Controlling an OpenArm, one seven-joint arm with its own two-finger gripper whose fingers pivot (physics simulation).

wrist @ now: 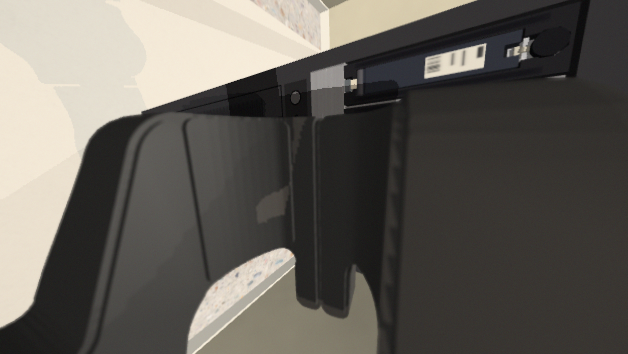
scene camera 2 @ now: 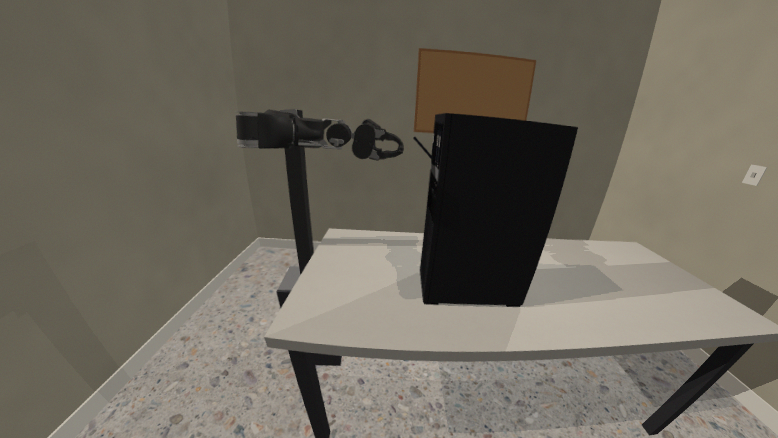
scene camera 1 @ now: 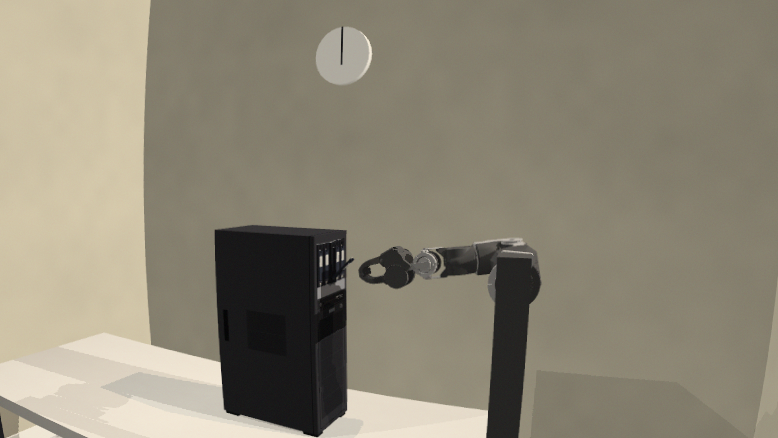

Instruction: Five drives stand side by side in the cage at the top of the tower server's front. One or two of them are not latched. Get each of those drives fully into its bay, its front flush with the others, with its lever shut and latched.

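Note:
The black tower server (scene camera 1: 266,304) (scene camera 2: 495,217) stands upright, its drive cage at the top of the front. Drives with white labels (scene camera 1: 326,261) stand side by side there. One open lever (scene camera 1: 346,264) (scene camera 2: 422,147) sticks out and up from about the middle of the row; how far its drive stands out cannot be told. My gripper (scene camera 1: 362,272) (scene camera 2: 401,146) (wrist: 332,210) is shut and empty, in front of the cage and a short gap from the lever. In the wrist view, an end drive (wrist: 410,75) shows with its lever flat; my fingers hide the others.
The tower stands on a pale table (scene camera 1: 179,353) (scene camera 2: 468,331). The arm's dark post (scene camera 1: 509,348) (scene camera 2: 299,206) stands in front of the tower, beyond the table's end. A cork board (scene camera 2: 476,87) and a round clock (scene camera 1: 343,56) hang on the walls.

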